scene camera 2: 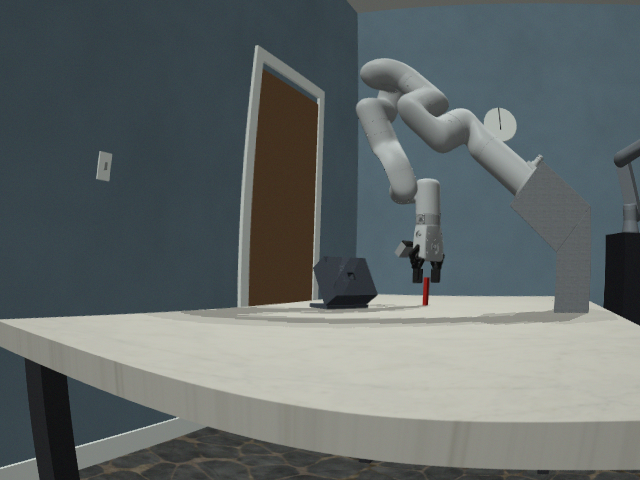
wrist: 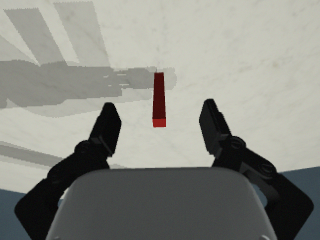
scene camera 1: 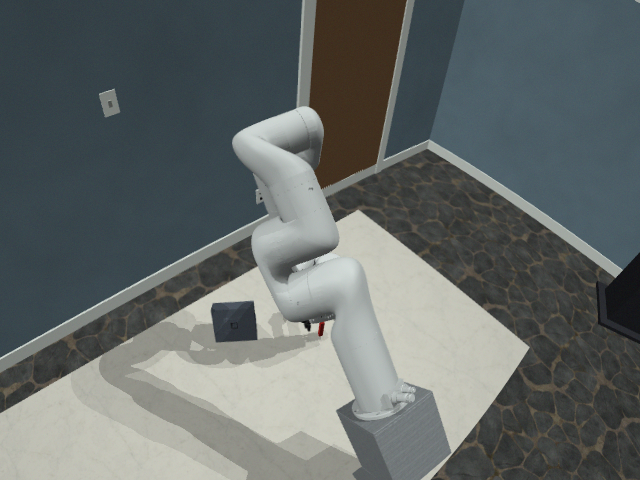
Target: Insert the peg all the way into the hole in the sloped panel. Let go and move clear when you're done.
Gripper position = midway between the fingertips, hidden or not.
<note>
I see my gripper (scene camera 2: 426,282).
My gripper is seen too in the wrist view (wrist: 159,111).
</note>
